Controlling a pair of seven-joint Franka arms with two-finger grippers.
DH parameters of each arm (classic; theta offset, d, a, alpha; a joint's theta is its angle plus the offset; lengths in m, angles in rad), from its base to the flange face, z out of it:
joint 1: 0 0.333 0 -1.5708
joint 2: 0 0 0 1.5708
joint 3: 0 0.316 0.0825 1.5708
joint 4: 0 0 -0.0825 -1.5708
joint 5: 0 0.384 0 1.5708
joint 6: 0 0 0.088 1.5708
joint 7: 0 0.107 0 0
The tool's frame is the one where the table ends.
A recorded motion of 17 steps. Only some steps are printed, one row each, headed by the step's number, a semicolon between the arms.
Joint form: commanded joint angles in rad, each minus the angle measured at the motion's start. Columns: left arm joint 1, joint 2, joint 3, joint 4, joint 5, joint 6, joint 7; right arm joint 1, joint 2, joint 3, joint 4, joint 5, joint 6, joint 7.
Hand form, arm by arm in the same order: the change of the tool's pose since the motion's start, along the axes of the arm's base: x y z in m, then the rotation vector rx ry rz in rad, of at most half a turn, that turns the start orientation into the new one. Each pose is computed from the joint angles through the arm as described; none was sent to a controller.
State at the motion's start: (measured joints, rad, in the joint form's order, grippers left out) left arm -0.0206 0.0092 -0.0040 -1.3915 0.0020 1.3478 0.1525; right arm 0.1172 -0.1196 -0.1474 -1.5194 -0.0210 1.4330 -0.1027
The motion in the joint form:
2: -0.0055 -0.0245 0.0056 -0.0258 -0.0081 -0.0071 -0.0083; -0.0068 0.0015 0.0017 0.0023 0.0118 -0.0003 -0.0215
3: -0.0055 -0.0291 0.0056 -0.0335 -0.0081 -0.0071 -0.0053; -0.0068 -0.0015 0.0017 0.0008 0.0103 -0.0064 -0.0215
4: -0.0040 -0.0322 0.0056 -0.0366 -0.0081 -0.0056 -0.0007; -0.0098 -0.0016 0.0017 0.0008 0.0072 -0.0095 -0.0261
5: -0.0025 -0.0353 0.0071 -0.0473 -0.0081 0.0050 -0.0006; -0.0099 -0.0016 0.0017 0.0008 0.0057 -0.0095 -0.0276
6: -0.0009 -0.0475 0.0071 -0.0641 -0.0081 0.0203 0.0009; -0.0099 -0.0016 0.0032 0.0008 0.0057 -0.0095 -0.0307
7: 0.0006 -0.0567 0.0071 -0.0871 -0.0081 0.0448 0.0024; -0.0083 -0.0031 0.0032 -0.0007 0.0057 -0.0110 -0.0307
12: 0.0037 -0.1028 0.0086 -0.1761 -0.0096 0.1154 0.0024; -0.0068 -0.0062 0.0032 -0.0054 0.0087 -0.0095 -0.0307
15: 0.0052 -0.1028 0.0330 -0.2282 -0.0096 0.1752 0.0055; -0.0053 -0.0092 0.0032 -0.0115 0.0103 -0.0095 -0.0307
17: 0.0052 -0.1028 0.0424 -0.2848 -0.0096 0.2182 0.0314; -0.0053 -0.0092 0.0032 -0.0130 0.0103 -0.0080 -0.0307
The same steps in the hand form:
2: -0.0085 -0.0007 0.0008 -0.0073 0.0086 0.0070; 0.0003 -0.0010 0.0003 0.0105 -0.0010 0.0183
3: -0.0099 -0.0007 -0.0002 -0.0074 0.0117 0.0040; -0.0013 -0.0013 0.0005 0.0097 0.0037 0.0181
4: -0.0107 0.0001 0.0002 -0.0077 0.0102 0.0009; -0.0018 -0.0032 0.0003 0.0066 0.0068 0.0192
5: -0.0102 0.0017 -0.0021 -0.0078 0.0072 0.0039; -0.0018 -0.0034 0.0003 0.0051 0.0069 0.0203
6: -0.0122 0.0026 -0.0021 -0.0082 -0.0035 0.0040; -0.0018 -0.0026 0.0003 0.0049 0.0069 0.0249
7: -0.0121 0.0034 -0.0056 -0.0085 -0.0142 0.0041; -0.0024 -0.0018 0.0002 0.0051 0.0084 0.0265
12: -0.0183 0.0058 -0.0164 -0.0108 -0.0419 0.0089; -0.0031 -0.0008 -0.0002 0.0085 0.0084 0.0286
15: -0.0118 0.0198 -0.0354 -0.0127 -0.0497 0.0321; -0.0039 0.0000 -0.0015 0.0107 0.0114 0.0305
17: -0.0083 0.0250 -0.0583 -0.0142 -0.0363 0.0160; -0.0037 0.0000 -0.0021 0.0107 0.0114 0.0305

